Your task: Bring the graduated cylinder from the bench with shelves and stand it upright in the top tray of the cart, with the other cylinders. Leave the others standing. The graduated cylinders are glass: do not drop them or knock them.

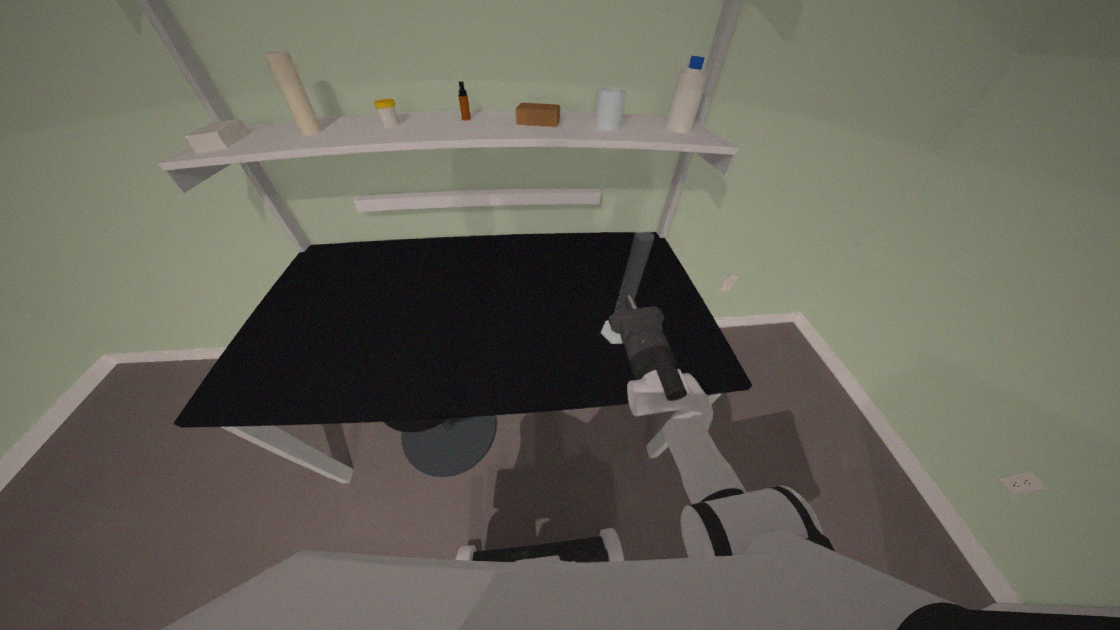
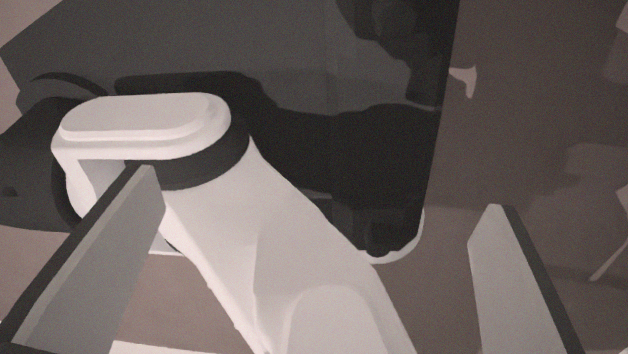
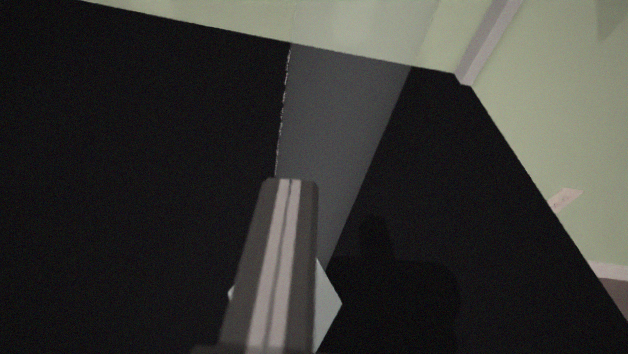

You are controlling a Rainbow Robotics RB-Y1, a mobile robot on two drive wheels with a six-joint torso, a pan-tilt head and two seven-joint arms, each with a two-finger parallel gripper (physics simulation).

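Places are measured from the robot's base along level axes (x back, y left, z down), in centimetres.
Where they show: left gripper, fingertip midpoint: (image 2: 317,206); right gripper, fingertip midpoint: (image 1: 628,298) (image 3: 290,197).
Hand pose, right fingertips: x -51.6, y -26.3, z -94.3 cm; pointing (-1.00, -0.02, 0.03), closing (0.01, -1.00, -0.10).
After its pixels a point has its place.
The graduated cylinder (image 1: 638,266) @[x -53.2, y -27.3, z -102.9 cm] (image 3: 335,120) @[x -53.2, y -27.4, z -96.8 cm] is a tall, clear grey tube with a pale hexagonal base (image 1: 610,332) @[x -54.6, y -25.5, z -77.2 cm] (image 3: 326,302) @[x -55.3, y -31.2, z -76.9 cm]. It stands upright at the right side of the black bench top (image 1: 438,321) @[x -63.7, y 25.5, z -76.3 cm] (image 3: 150,150) @[x -71.3, y -10.2, z -76.3 cm]. My right gripper (image 1: 629,300) @[x -51.6, y -26.3, z -94.3 cm] (image 3: 290,197) @[x -51.6, y -26.3, z -94.3 cm] is shut with its two fingers together and nothing between them. It appears in front of the tube's lower part and hides part of the base; contact cannot be told. My left gripper (image 2: 317,206) @[x 4.9, y 21.4, z -51.7 cm] is open and empty, over the robot's own body and the floor. The cart and the other cylinders do not show.
Above the bench, a shelf (image 1: 446,144) @[x -79.5, y 15.5, z -121.1 cm] holds a tall beige cylinder (image 1: 293,94) @[x -91.6, y 53.2, z -131.4 cm], a brown box (image 1: 537,115) @[x -91.0, y -6.8, z -124.6 cm], a clear beaker (image 1: 609,109) @[x -88.3, y -25.2, z -127.0 cm], a blue-capped bottle (image 1: 686,100) @[x -90.0, y -46.7, z -130.1 cm] and other items. A round dark stool base (image 1: 448,446) is under the bench's front edge.
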